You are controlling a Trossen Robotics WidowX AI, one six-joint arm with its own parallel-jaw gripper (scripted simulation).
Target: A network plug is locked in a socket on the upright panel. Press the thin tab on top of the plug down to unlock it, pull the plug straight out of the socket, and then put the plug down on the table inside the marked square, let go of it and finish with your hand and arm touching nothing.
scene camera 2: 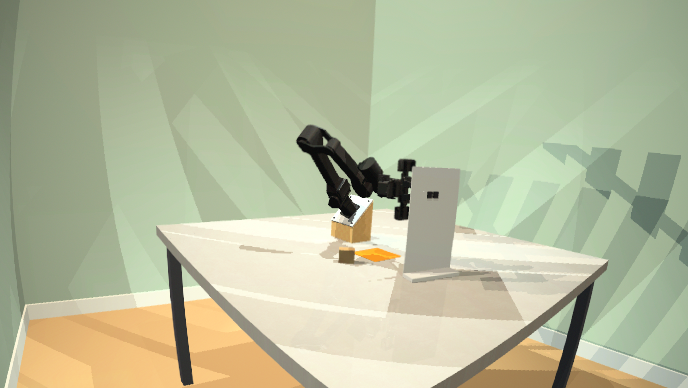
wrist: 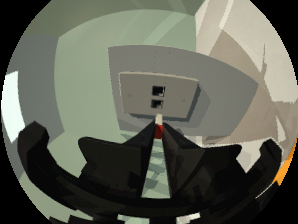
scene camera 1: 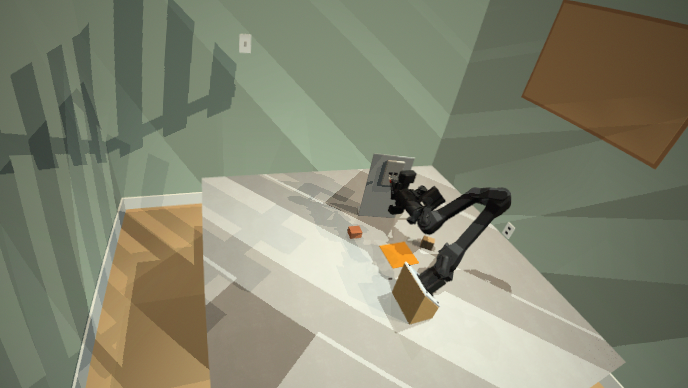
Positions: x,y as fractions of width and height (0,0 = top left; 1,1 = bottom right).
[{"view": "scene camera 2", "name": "my gripper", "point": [0.62,0.50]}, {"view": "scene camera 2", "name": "grey upright panel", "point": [0.63,0.50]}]
